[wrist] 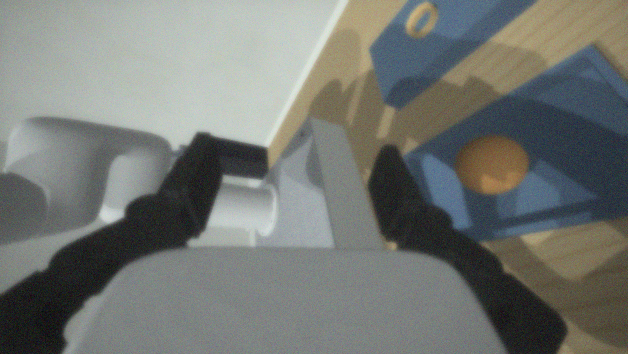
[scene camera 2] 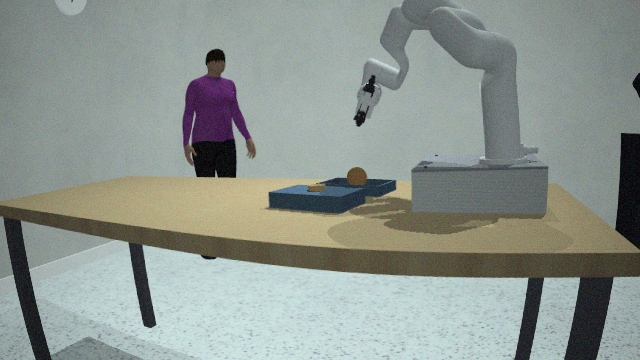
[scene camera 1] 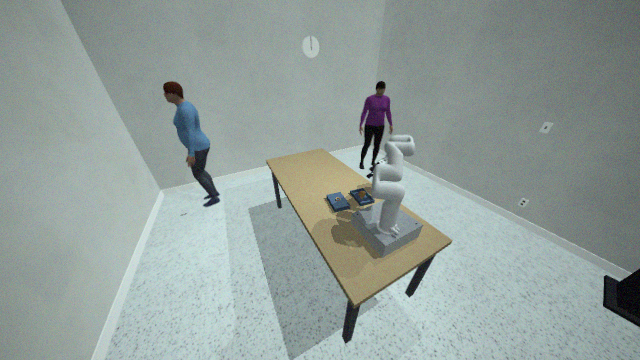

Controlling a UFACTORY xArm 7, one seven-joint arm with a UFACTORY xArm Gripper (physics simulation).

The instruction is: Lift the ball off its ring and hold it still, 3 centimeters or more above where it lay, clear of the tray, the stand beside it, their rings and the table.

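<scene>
An orange-brown ball sits in the blue walled tray; the ring under it is hidden. The blue stand is a flat block beside the tray, with a tan ring on top. My gripper is open and empty, tilted, high above the tray and apart from the ball. In the wrist view the ball lies to the right, outside the fingers.
The wooden table carries the grey base block of the arm, close to the tray. A person in purple stands behind the table, and a person in blue stands off its far left side.
</scene>
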